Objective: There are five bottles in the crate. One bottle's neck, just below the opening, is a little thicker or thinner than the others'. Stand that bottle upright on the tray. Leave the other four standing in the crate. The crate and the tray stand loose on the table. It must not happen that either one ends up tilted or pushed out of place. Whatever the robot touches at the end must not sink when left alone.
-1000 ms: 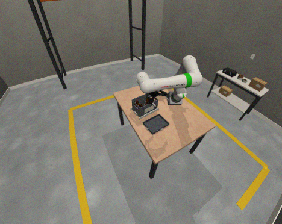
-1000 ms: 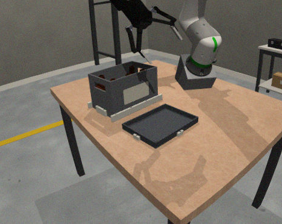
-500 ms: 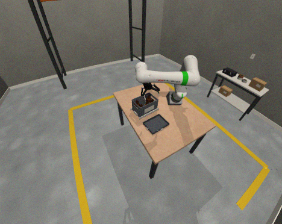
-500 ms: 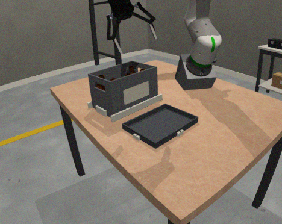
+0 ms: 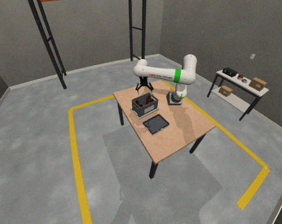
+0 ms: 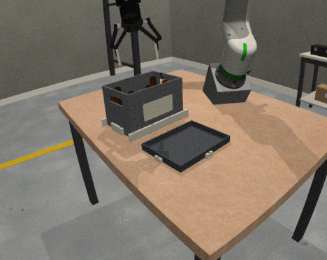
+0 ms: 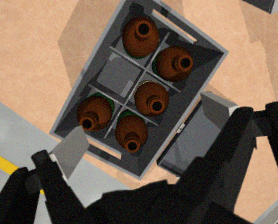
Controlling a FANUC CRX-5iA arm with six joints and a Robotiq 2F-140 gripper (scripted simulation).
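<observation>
The dark grey crate is 20 mm behind my hand, 10 mm to the right of it and 190 mm below it. Round my hand: dark tray: 10 mm ahead, 260 mm to the left, 260 mm below; bottle: 110 mm behind, 60 mm to the right, 180 mm below.
</observation>
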